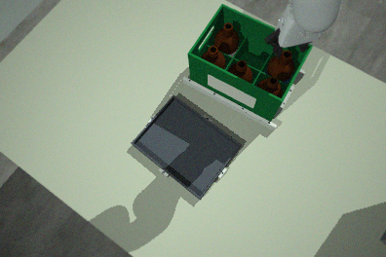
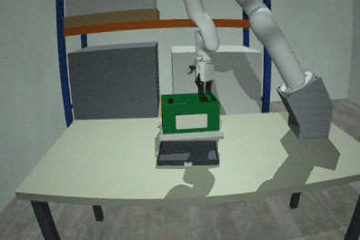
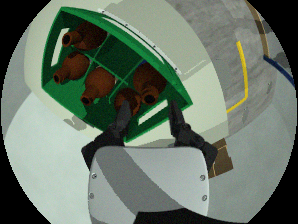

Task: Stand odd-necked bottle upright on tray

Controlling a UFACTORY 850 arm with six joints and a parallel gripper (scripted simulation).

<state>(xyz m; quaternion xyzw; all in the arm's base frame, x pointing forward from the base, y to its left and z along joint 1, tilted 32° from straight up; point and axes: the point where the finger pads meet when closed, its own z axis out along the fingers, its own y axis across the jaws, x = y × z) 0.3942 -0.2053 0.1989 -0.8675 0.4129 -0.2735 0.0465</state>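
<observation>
The green crate lies 90 mm ahead of my hand, 30 mm to the left of it and 120 mm below it. From my hand the other things lie so: dark grey tray 170 mm ahead, 290 mm to the left, 190 mm below.
</observation>
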